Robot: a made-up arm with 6 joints. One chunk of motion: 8 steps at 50 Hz.
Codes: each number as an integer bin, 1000 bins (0 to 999) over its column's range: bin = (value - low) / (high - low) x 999, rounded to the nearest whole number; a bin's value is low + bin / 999 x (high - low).
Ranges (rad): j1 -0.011..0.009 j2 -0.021..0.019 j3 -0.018..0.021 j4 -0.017..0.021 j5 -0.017..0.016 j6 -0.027..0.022
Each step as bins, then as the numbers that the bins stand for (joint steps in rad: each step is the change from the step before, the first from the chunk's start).
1 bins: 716 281 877 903 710 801
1 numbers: 0.00333 -0.00975 0.01624 0.01735 0.00645 0.01229
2 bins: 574 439 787 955 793 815
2 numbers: 0.00049 -0.00342 0.01272 0.01933 0.00920 0.01297
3 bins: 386 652 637 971 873 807
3 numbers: -0.00327 0.00511 0.00687 0.01993 0.01184 0.01258
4 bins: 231 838 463 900 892 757
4 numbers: -0.00638 0.01255 0.00008 0.01723 0.01247 0.01013
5 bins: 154 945 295 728 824 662
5 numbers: -0.00792 0.01684 -0.00648 0.01069 0.01022 0.00547
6 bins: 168 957 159 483 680 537
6 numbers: -0.00764 0.01732 -0.01179 0.00137 0.00546 -0.00066
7 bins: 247 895 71 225 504 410
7 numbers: -0.00606 0.01484 -0.01523 -0.00844 -0.00035 -0.00689
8 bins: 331 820 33 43 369 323
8 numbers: -0.00437 0.01183 -0.01671 -0.01536 -0.00481 -0.01116
